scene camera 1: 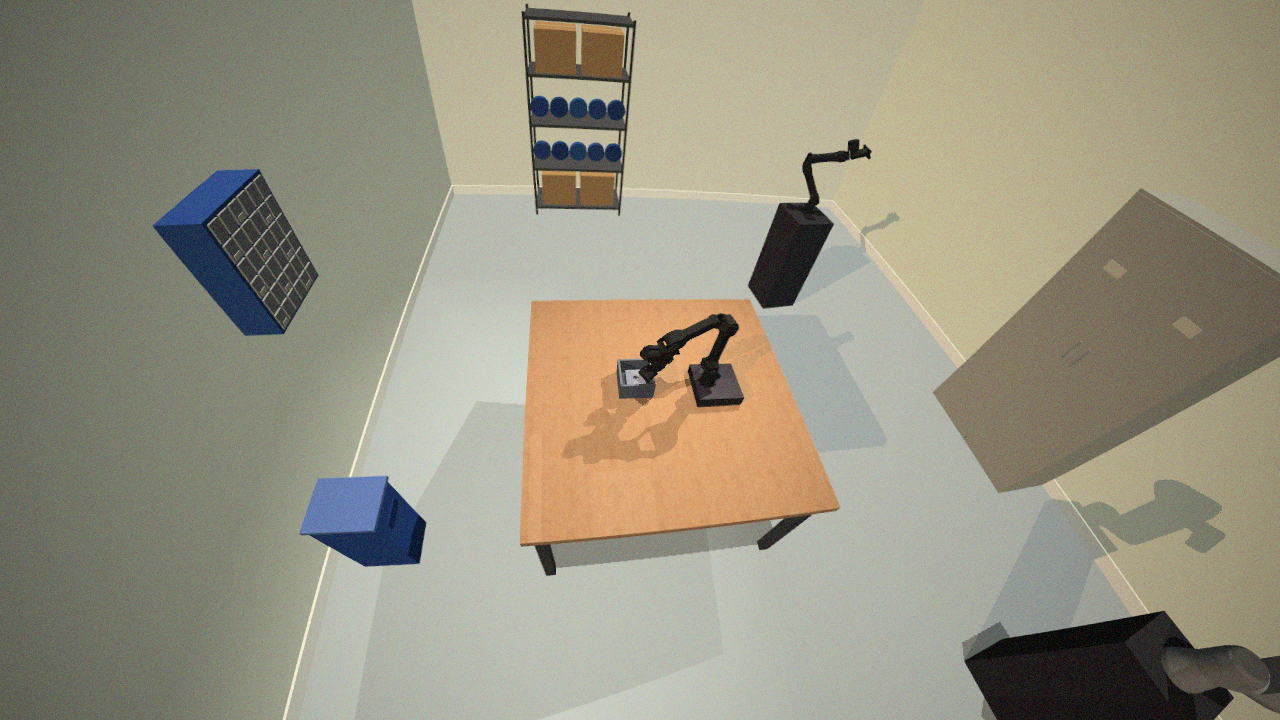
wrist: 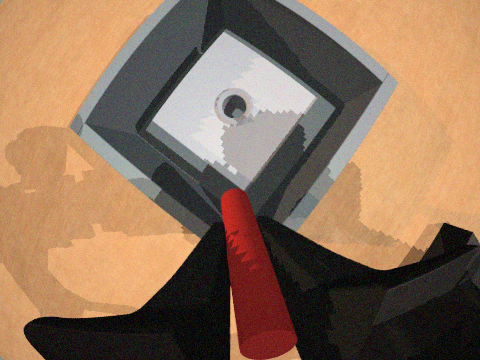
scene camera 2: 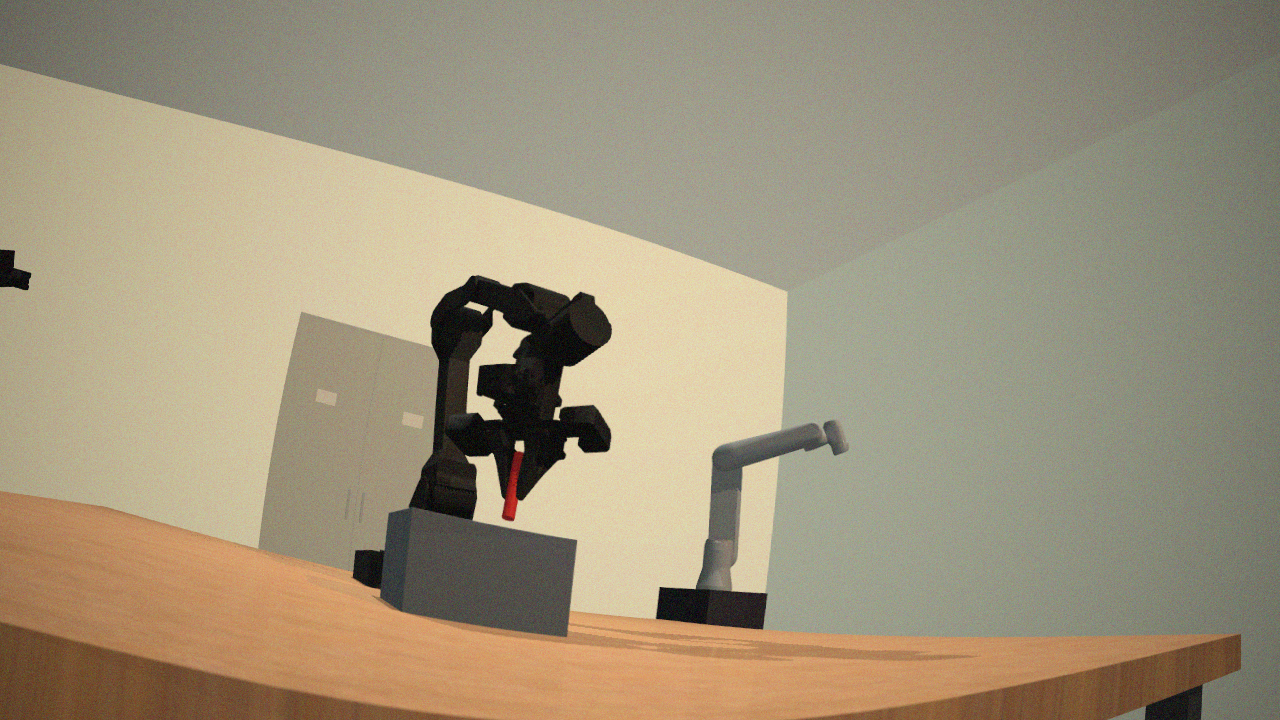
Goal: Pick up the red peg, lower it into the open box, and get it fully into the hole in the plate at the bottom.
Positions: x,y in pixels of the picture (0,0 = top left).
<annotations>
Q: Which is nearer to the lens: the red peg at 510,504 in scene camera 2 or the grey box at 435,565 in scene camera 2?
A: The grey box.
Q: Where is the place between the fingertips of the gripper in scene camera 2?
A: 512,499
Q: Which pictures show the grey box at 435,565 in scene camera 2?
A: Scene camera 1, the wrist view and scene camera 2: all of them.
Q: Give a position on a grey box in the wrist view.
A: At 116,120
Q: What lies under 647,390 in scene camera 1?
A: A grey box.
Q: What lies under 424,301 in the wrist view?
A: The gripper.
</annotations>
